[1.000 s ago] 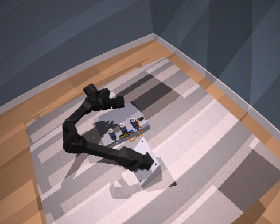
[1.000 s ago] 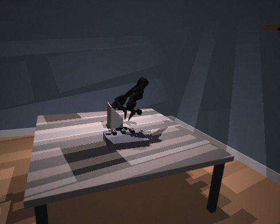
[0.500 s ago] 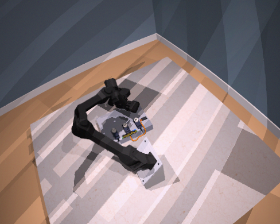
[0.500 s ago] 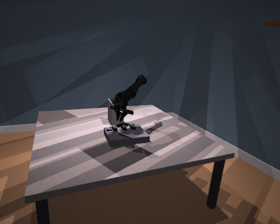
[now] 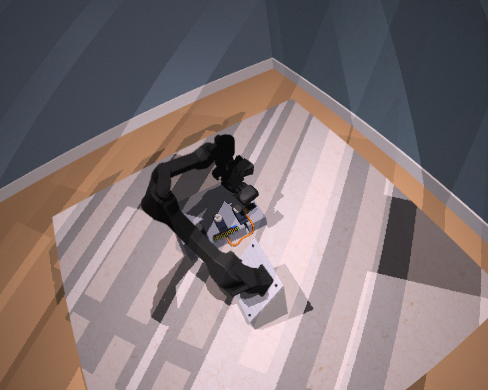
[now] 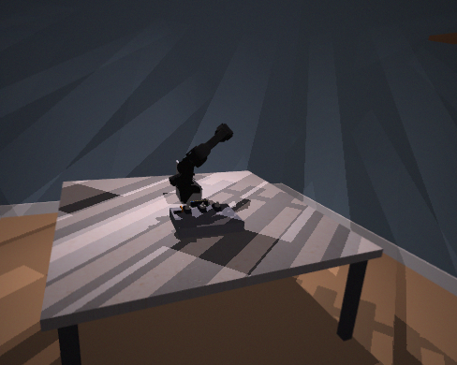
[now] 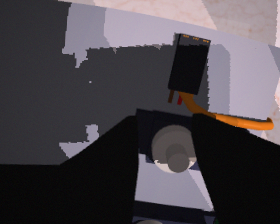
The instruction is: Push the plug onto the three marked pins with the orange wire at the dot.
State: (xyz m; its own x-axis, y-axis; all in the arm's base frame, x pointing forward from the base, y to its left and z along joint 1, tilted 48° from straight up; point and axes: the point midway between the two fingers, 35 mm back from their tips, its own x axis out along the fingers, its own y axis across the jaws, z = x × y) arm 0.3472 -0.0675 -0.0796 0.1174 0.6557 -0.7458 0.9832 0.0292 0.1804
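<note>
Now: gripper tip 70 mm to the right of the blue band, 70 mm past it and 30 mm above it. Round my gripper tip: holder: 100 mm to the left, 90 mm ahead, 80 mm below.
</note>
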